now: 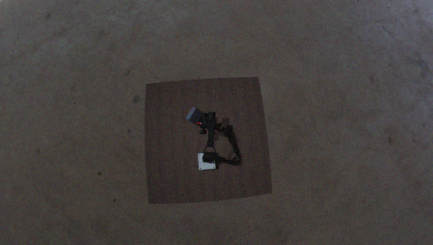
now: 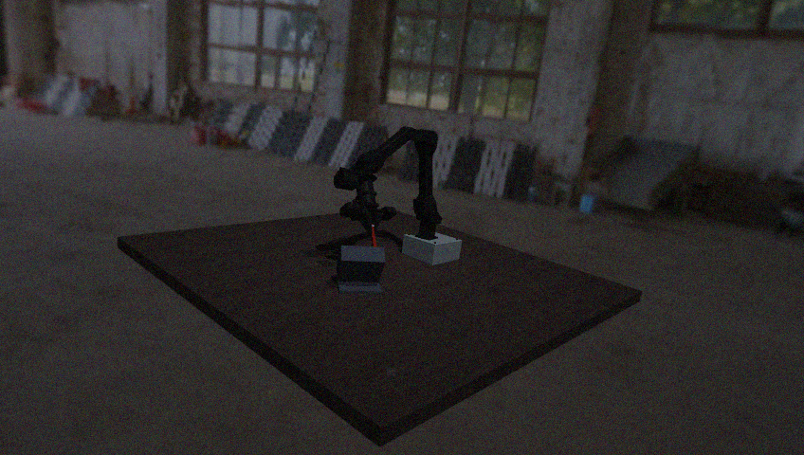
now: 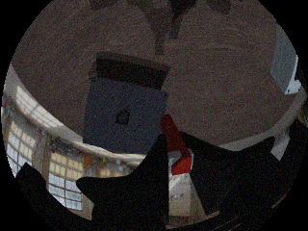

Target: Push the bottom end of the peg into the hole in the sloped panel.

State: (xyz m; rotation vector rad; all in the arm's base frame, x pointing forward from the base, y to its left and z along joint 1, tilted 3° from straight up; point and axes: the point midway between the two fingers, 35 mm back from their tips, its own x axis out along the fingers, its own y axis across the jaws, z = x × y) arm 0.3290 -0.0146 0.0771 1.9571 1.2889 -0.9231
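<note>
My gripper tip is now 9 cm short of the sloped panel, 7 cm above it and 4 cm to the right of it. From my gripper tip the other things lie so: red peg: 1 cm to the right, 1 cm behind, 1 cm above.
</note>
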